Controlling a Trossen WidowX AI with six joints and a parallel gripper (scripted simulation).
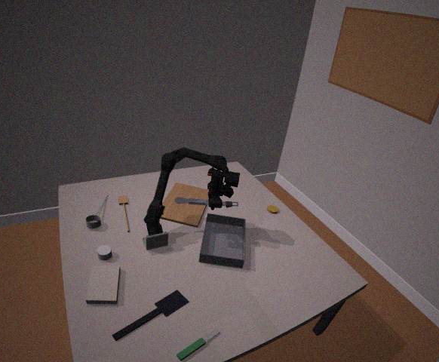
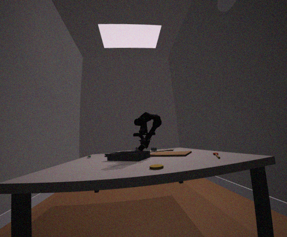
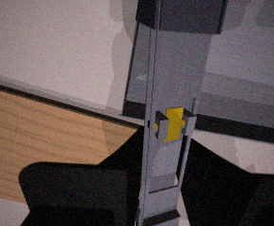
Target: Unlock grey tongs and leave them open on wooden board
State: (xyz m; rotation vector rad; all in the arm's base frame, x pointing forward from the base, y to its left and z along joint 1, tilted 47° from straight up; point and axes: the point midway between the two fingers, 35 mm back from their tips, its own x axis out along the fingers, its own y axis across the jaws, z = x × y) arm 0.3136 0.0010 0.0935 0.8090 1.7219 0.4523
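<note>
Right now my gripper tip is 30 mm short of the yellow lock piece, 10 mm to the left of it and 40 mm below it. The rest, counted from my gripper tip: wooden board (80 mm behind, 210 mm to the left, 110 mm below); then roasting tin (20 mm ahead, 140 mm to the right, 90 mm below); then yellow disc (420 mm ahead, 50 mm to the left, 110 mm below).
</note>
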